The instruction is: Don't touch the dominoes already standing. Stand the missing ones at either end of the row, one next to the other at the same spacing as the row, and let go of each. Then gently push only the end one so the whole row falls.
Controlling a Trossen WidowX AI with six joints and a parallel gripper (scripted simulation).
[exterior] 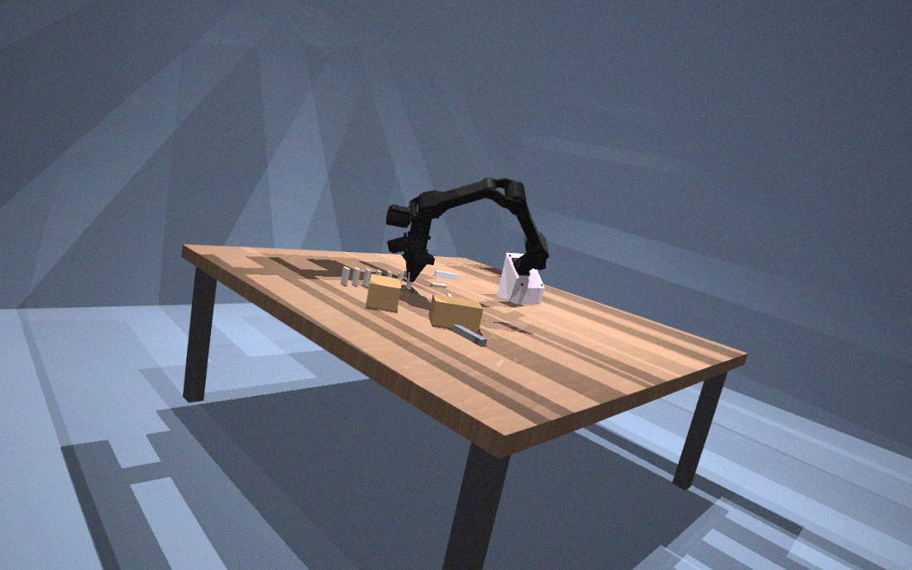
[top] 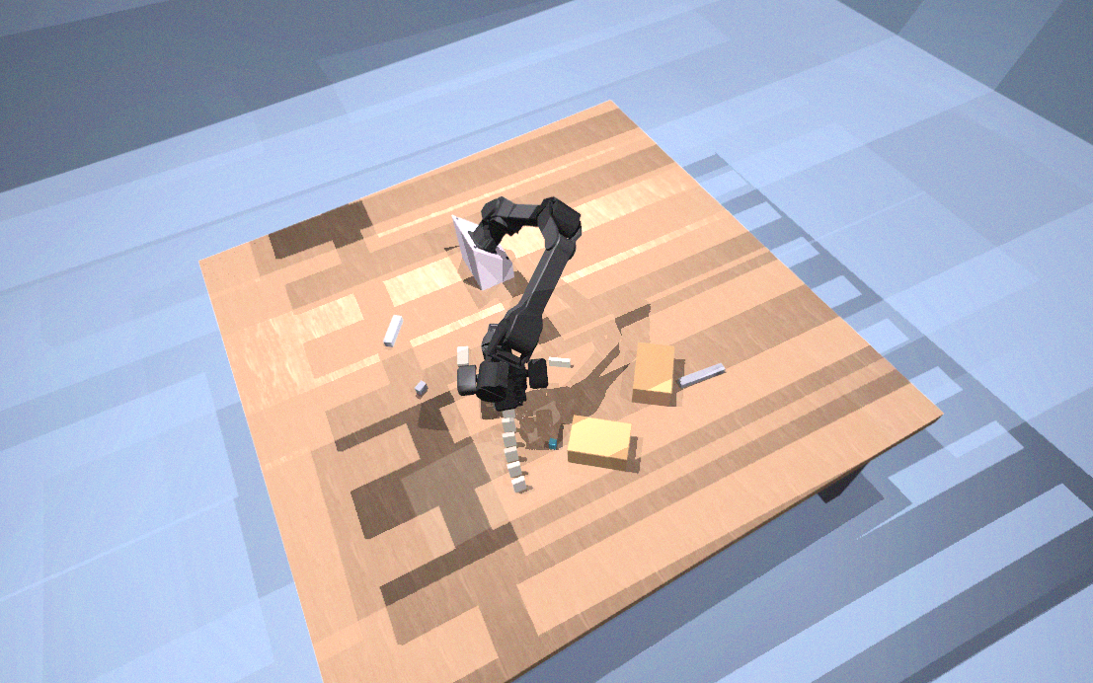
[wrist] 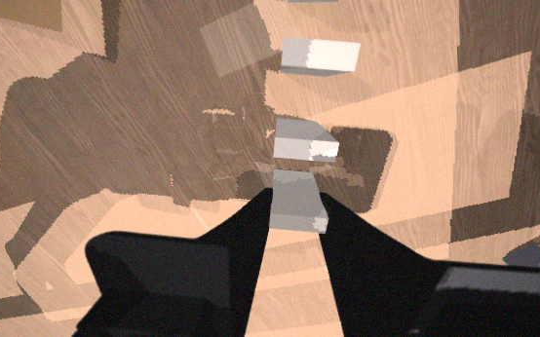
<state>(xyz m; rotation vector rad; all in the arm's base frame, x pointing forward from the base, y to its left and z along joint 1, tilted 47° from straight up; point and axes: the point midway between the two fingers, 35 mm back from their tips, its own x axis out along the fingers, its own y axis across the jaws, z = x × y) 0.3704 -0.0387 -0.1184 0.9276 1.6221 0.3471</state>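
The grey cube lies 120 mm behind my gripper tip, 160 mm to the right of it and 20 mm below it. Also, from my gripper tip: teal cube: 140 mm ahead, 40 mm to the left, 20 mm below.
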